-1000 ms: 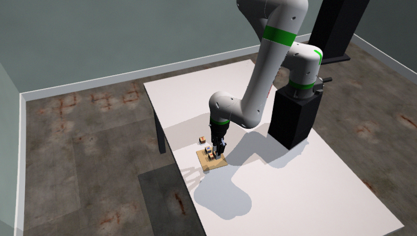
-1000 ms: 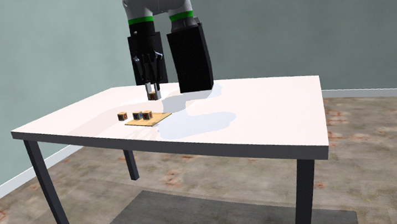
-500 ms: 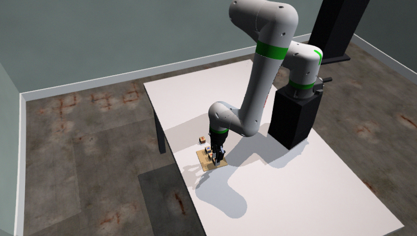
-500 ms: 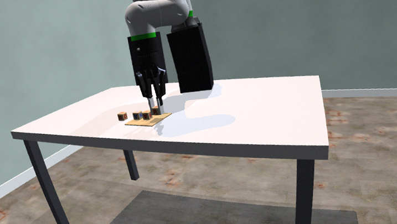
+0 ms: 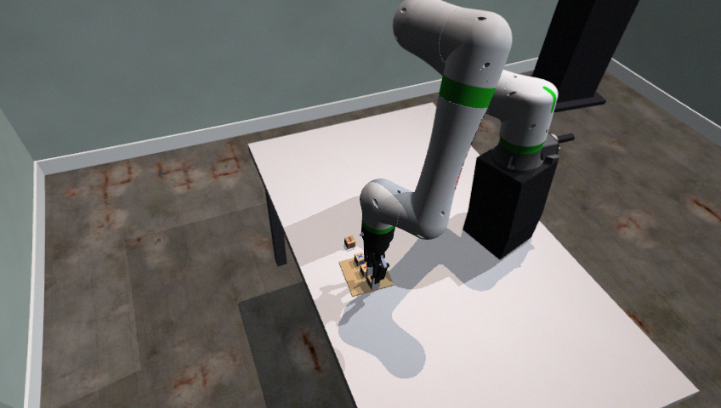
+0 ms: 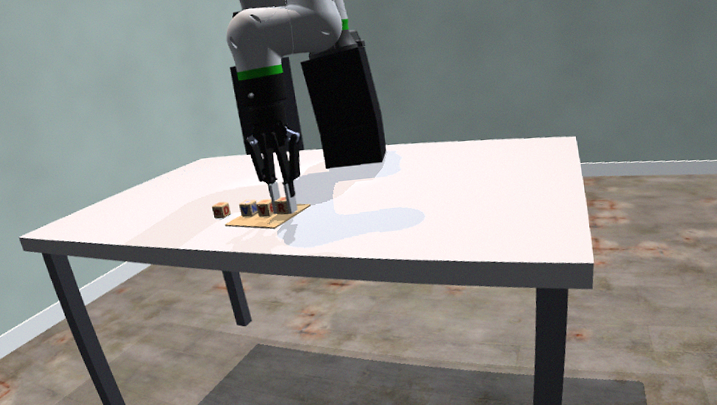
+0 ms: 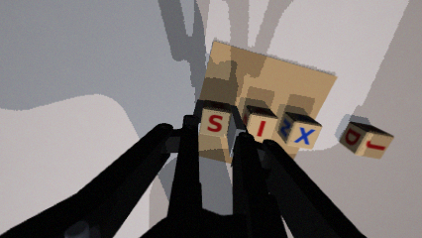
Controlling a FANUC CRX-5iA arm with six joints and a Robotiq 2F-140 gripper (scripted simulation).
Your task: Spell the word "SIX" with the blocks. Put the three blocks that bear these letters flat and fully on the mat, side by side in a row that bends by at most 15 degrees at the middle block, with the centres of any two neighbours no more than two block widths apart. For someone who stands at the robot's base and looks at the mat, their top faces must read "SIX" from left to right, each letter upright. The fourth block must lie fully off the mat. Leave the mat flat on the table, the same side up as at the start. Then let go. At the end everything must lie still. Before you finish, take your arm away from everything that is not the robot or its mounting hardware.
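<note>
Now: the block 10 mm ahead of my hand, 50 mm to the right of it and 20 mm below it. The rest, counted from my hand: tan mat: 10 mm ahead, 50 mm to the right, 40 mm below.
</note>
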